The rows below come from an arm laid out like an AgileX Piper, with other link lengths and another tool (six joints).
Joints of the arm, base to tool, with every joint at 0 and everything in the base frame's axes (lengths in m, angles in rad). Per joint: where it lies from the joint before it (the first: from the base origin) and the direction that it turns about. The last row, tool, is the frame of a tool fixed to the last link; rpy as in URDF.
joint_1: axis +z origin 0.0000 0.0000 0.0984
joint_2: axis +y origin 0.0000 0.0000 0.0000
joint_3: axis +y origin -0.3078 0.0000 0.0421
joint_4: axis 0.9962 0 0.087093 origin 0.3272 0.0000 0.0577
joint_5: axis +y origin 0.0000 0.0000 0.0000
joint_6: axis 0.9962 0 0.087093 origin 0.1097 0.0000 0.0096
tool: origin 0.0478 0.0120 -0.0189 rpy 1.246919 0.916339 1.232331
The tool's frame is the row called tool.
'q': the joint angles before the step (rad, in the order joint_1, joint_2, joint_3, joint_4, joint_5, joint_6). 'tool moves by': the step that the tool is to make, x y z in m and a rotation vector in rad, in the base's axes. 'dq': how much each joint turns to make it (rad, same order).
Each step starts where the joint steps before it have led.
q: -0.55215 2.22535 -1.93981 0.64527 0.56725 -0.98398
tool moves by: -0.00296 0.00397 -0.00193 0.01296 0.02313 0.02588
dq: -0.00103 -0.00128 0.00001 -0.00004 0.03792 -0.00760
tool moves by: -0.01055 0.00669 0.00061 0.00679 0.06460 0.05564
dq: -0.00282 -0.01353 -0.00001 -0.03882 0.08887 -0.00001
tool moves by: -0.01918 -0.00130 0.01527 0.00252 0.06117 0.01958
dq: -0.01679 -0.03905 0.00001 -0.06258 0.09406 0.03577
